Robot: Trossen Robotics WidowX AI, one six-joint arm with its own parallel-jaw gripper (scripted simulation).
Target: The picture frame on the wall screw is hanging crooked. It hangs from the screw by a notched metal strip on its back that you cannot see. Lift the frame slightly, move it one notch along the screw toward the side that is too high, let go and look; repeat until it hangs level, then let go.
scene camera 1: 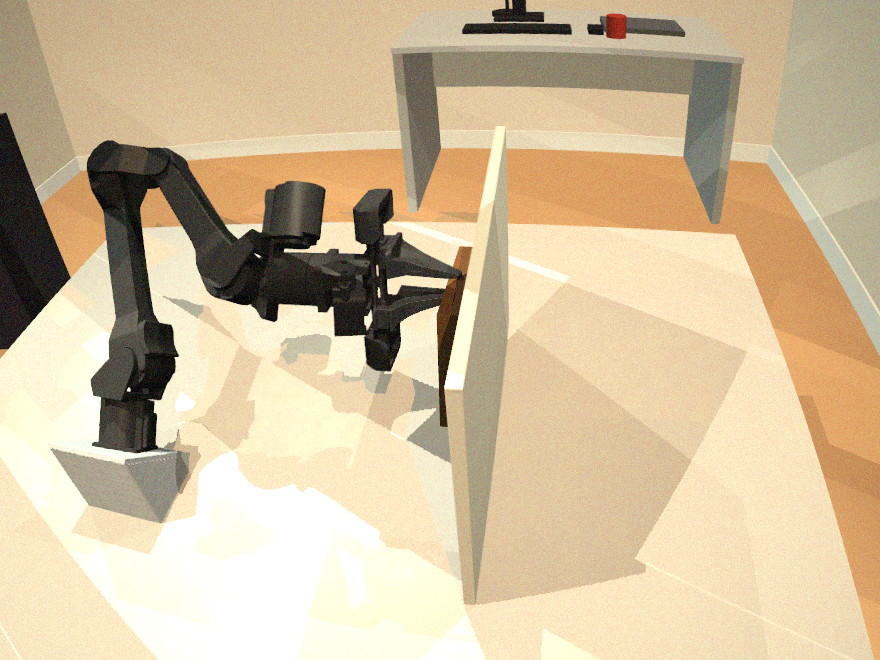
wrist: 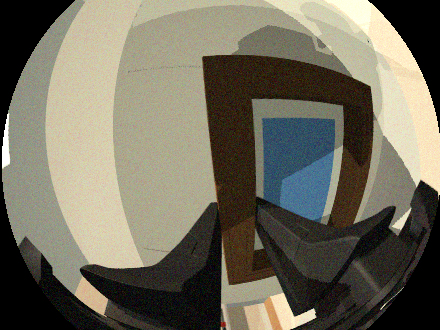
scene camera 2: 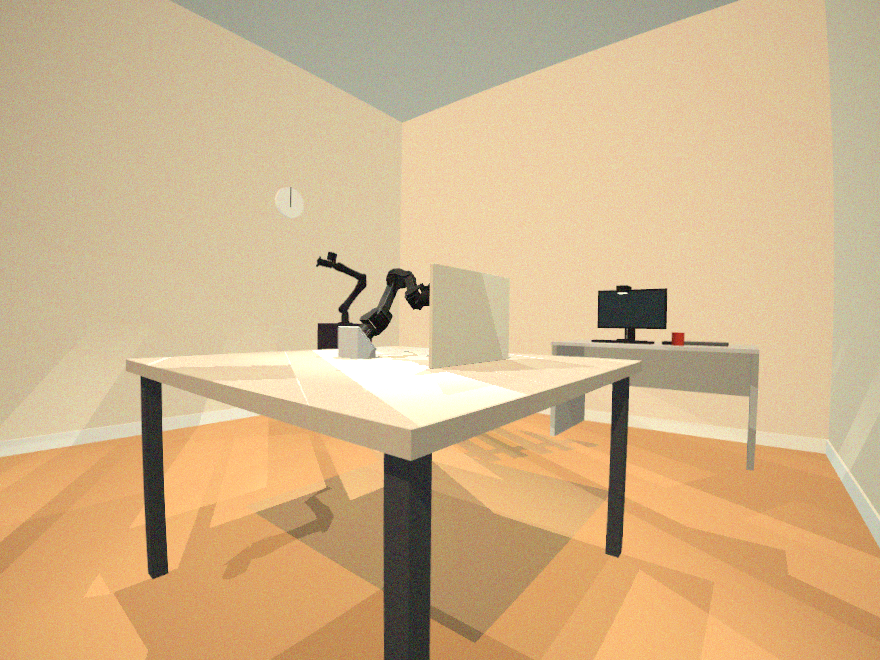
Note:
My gripper holds a picture frame. Further things: a wall panel.
My gripper is seen too in the wrist view.

